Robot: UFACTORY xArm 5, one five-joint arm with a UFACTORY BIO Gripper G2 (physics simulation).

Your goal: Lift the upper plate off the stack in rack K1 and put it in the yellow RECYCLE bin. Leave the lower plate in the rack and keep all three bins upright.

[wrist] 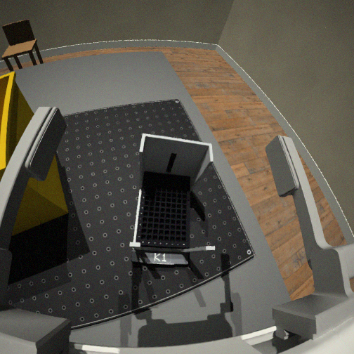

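Rack K1 (pixel 155 157), with pale walls and a K1 label at its near end, stands on the dark perforated board. A black plate with a grid of square wells (pixel 164 217) lies inside it, face up. How the plates are stacked below that top face cannot be made out. My gripper (pixel 164 156) is wide open and empty, with one finger far to the left of the rack and the other far to the right, apart from it. Part of the yellow bin (pixel 47 197) shows at the left edge, upright, partly hidden behind the left finger.
The perforated board (pixel 102 175) lies on a grey table top (pixel 115 75). The bin stands to the left of the rack. The gripper's shadow falls across the board and table in front of the rack. Beyond the table are a wooden floor (pixel 227 135), walls and a brown chair (pixel 20 47).
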